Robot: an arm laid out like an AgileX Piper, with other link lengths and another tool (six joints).
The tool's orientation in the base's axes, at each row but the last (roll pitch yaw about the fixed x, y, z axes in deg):
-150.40 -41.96 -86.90
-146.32 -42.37 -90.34
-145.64 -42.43 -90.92
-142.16 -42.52 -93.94
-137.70 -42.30 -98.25
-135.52 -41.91 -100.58
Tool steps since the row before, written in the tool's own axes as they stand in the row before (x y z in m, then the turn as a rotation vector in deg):
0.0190 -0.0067 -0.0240 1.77 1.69 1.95
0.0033 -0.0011 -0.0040 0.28 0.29 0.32
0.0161 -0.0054 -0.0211 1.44 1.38 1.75
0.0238 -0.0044 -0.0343 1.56 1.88 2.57
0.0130 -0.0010 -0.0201 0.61 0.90 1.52
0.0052 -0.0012 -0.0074 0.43 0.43 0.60
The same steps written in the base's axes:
-0.0061 0.0017 0.0307 -0.34 -3.03 -0.70
-0.0013 0.0002 0.0051 -0.07 -0.49 -0.13
-0.0074 0.0020 0.0260 -0.19 -2.56 -0.67
-0.0173 0.0038 0.0380 -0.14 -3.30 -1.29
-0.0125 0.0027 0.0202 0.12 -1.65 -0.87
-0.0042 0.0010 0.0080 -0.04 -0.81 -0.26

